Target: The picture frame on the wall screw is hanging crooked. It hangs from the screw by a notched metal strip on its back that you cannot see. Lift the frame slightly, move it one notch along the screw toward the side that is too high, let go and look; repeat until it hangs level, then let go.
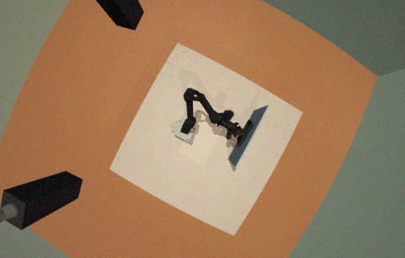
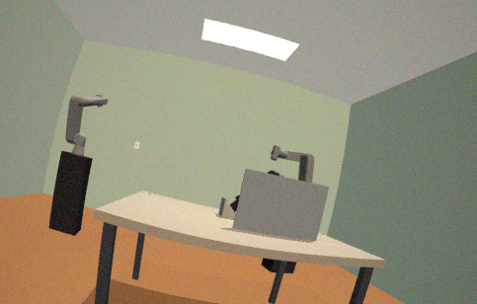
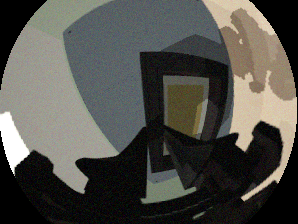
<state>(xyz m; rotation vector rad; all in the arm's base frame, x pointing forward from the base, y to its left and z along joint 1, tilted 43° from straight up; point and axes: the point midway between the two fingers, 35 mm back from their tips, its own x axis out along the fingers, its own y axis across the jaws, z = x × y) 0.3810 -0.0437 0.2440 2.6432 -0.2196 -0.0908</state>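
Now: gripper tip 10 mm short of the picture frame, 20 mm to the right of it and 50 mm above it. The rest, counted from my gripper tip: blue-grey wall panel (20 mm ahead, 70 mm below).
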